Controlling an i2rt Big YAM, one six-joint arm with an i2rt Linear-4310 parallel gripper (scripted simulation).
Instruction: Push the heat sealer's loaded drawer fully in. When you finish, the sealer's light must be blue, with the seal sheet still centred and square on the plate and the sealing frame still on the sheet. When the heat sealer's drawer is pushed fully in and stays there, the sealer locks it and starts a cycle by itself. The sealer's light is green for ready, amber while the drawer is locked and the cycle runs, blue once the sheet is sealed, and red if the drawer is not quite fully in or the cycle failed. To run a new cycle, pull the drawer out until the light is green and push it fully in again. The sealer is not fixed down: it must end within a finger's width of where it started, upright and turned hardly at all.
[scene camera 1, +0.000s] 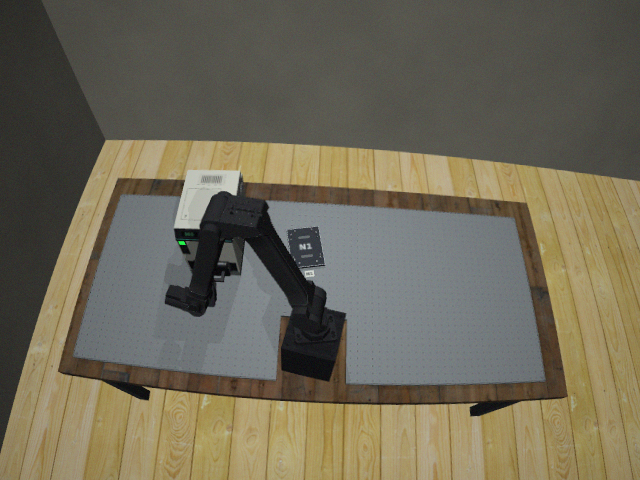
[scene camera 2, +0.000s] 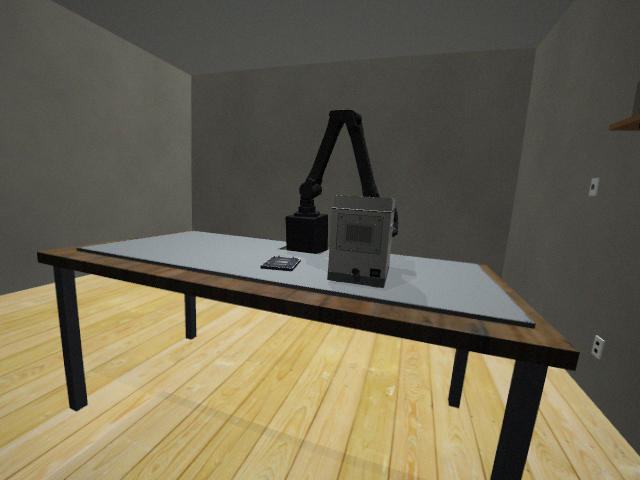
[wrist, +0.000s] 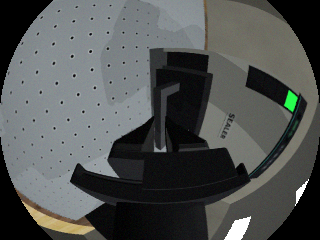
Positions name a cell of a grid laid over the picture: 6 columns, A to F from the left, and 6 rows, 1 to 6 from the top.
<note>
In view: the gripper (wrist: D4) and a sealer drawer (wrist: D3).
</note>
